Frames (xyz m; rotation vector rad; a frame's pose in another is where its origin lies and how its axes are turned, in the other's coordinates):
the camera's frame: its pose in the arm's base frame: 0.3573 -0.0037 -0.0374 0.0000 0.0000 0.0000
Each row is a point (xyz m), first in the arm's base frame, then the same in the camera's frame.
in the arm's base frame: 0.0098 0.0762 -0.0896
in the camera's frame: -0.3475 0.0799 -0.0522
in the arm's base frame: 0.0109 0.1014 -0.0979
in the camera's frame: -0.3464 0.1051 -0.0605
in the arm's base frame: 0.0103 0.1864 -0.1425
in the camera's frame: -0.3470 0.1901 -0.1051
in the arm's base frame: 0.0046 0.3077 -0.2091
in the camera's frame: -0.3527 0.3114 -0.1717
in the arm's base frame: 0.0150 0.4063 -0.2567
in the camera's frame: -0.3423 0.4100 -0.2193
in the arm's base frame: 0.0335 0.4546 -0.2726
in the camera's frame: -0.3238 0.4583 -0.2352
